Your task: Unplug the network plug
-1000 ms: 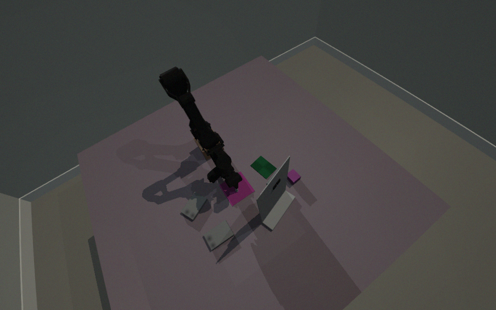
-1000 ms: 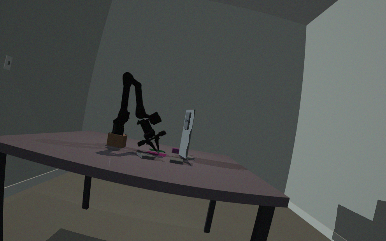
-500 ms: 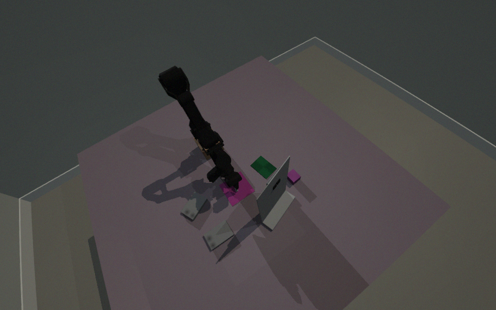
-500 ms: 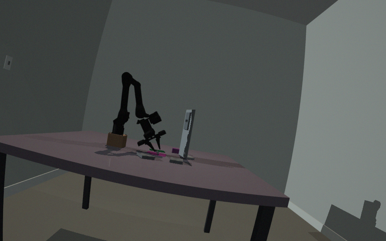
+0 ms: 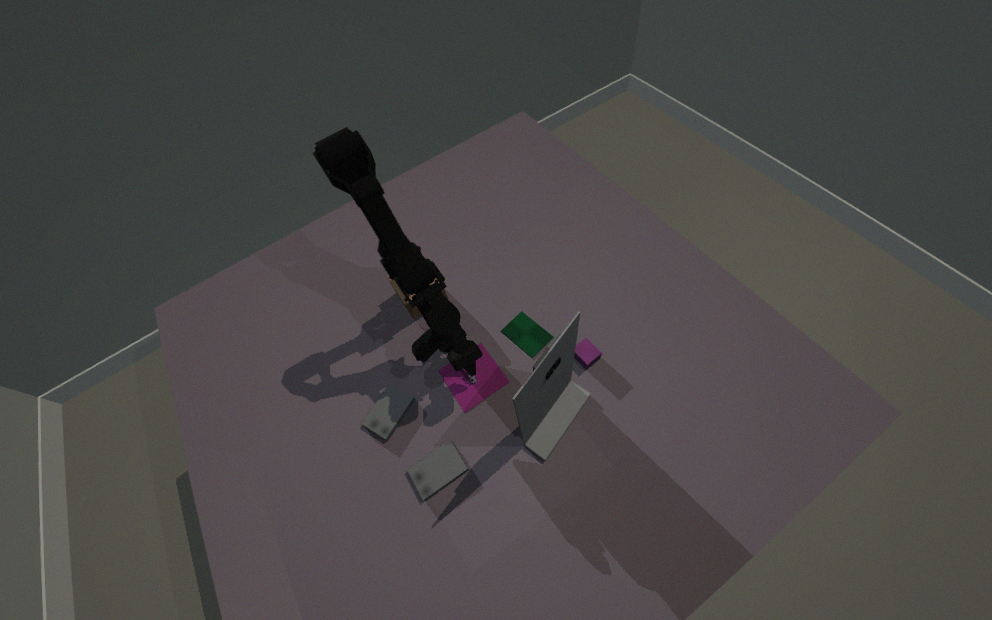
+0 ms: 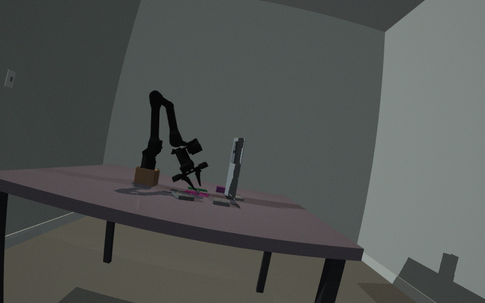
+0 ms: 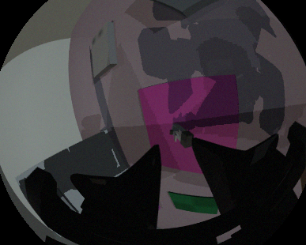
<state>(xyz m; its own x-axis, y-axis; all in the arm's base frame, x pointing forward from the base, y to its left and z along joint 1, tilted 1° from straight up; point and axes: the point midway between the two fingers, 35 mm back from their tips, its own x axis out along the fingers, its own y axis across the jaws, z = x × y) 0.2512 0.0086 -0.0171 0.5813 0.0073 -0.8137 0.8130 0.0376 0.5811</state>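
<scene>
Now: gripper tip 30 mm above the magenta square. Round my gripper tip: upright grey panel: 170 mm ahead, 110 mm above, 100 mm to the left; green board: 160 mm to the left, 30 mm below, 20 mm behind.
</scene>
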